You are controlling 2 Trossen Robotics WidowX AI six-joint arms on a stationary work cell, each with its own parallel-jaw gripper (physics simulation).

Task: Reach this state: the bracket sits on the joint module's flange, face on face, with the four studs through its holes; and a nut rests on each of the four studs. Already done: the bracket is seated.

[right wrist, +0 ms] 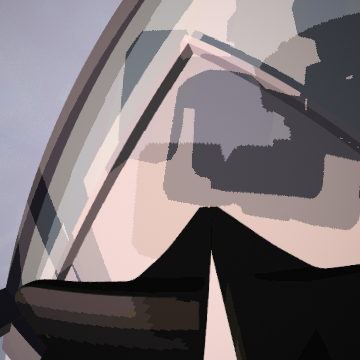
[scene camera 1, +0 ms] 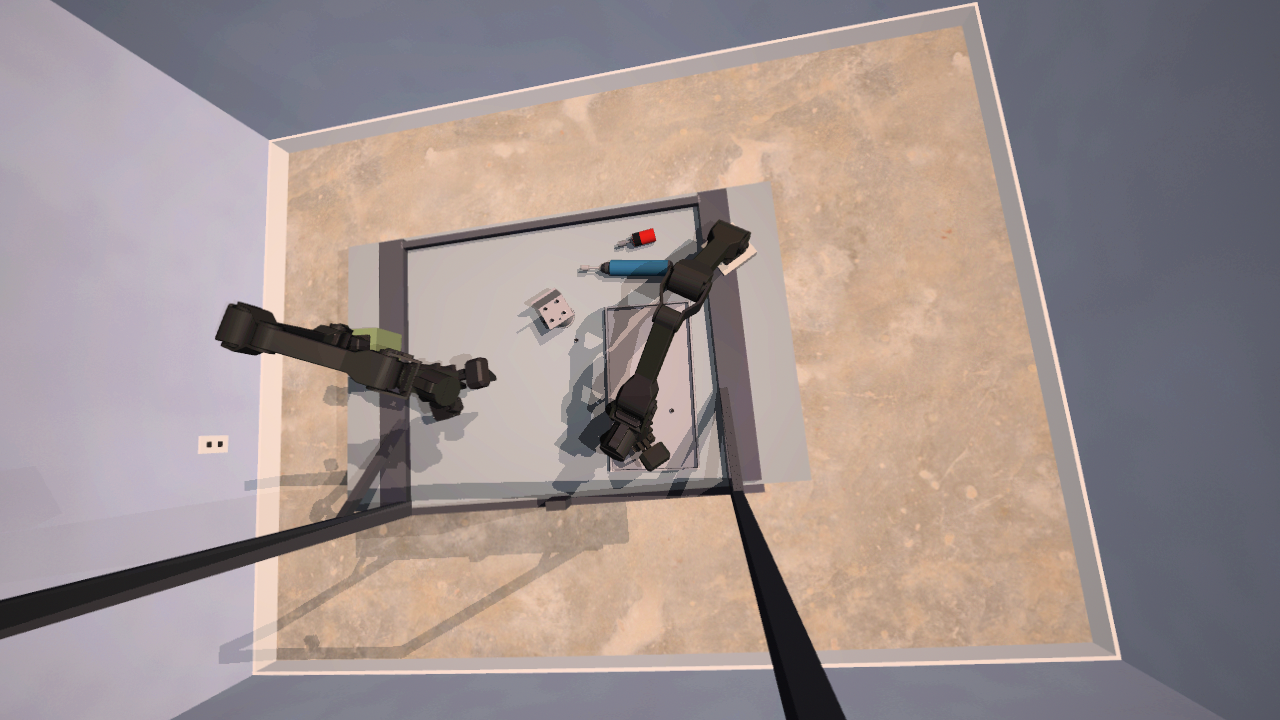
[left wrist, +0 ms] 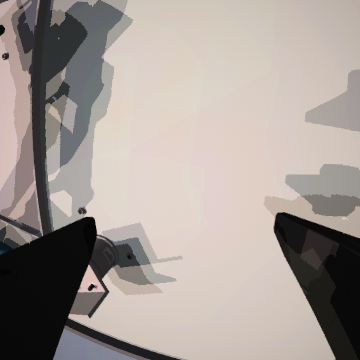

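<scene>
The pale bracket sits at the dark round joint module, left of the tray. Its face shows several small dark spots; I cannot tell nuts from studs or holes. One nut lies on the table beside them. Another nut lies in the shallow tray. My left gripper is open and empty, away from the bracket. My right gripper is shut with nothing between its tips, over the tray's lower part in the scene view. What lies under its fingers is hidden.
A blue-handled tool and a red-and-black tool lie above the tray in the scene view. A green block is beside the left arm. The dark frame borders the table.
</scene>
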